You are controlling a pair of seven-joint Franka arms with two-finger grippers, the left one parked.
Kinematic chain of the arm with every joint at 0, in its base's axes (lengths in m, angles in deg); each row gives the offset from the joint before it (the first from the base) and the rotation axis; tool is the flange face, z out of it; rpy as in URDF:
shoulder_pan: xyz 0 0 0.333 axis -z
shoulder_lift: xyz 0 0 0 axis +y
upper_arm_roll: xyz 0 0 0.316 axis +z
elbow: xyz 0.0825 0 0 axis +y
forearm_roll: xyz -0.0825 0 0.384 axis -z
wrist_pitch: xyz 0 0 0 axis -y
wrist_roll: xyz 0.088 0 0 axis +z
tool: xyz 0 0 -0.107 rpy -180 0 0
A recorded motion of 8 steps. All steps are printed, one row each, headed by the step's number.
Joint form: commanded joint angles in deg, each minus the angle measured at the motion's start. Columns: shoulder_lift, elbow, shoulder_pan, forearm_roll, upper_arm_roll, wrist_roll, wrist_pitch.
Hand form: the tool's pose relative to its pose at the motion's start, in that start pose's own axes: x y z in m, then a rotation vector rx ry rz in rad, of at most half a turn. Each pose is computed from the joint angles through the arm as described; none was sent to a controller.
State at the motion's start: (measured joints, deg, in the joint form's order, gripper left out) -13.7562 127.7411 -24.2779 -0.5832 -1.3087 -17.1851 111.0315
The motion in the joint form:
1: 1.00 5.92 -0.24 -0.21 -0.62 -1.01 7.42
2: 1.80 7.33 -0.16 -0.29 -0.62 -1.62 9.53
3: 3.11 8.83 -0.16 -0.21 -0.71 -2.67 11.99
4: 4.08 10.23 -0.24 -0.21 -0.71 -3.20 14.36
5: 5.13 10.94 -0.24 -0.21 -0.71 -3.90 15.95
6: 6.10 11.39 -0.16 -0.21 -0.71 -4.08 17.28
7: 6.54 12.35 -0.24 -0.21 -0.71 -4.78 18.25
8: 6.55 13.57 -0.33 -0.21 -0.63 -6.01 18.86
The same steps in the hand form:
1: -0.0023 0.0045 0.0454 0.0074 0.0068 0.0268
2: -0.0021 0.0052 0.0599 0.0075 0.0050 0.0402
3: -0.0014 0.0061 0.0787 0.0038 -0.0002 0.0601
4: -0.0021 0.0059 0.0939 0.0029 0.0001 0.0685
5: -0.0013 0.0058 0.1054 0.0011 -0.0025 0.0812
6: 0.0000 0.0063 0.1147 -0.0001 -0.0037 0.0861
7: -0.0027 0.0066 0.1240 -0.0031 -0.0106 0.0973
8: -0.0080 0.0069 0.1324 -0.0074 -0.0206 0.1160

